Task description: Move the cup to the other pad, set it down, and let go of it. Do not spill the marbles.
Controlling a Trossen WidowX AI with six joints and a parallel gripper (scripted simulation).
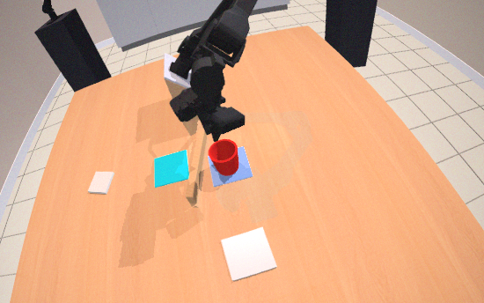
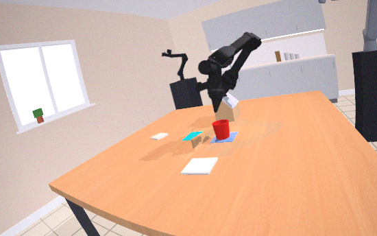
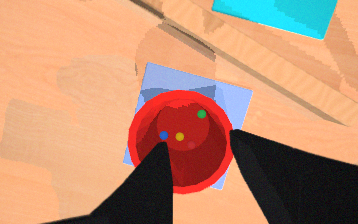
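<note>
Now: the red cup 8 cm below my gripper tip, 1 cm to the left of it and 1 cm ahead of it. Also, from my gripper tip: cyan pad: 15 cm to the right, 13 cm below, 3 cm behind; pale blue pad: 13 cm below, 2 cm to the left; low wooden wall: 11 cm below, 7 cm to the right, 1 cm behind.
</note>
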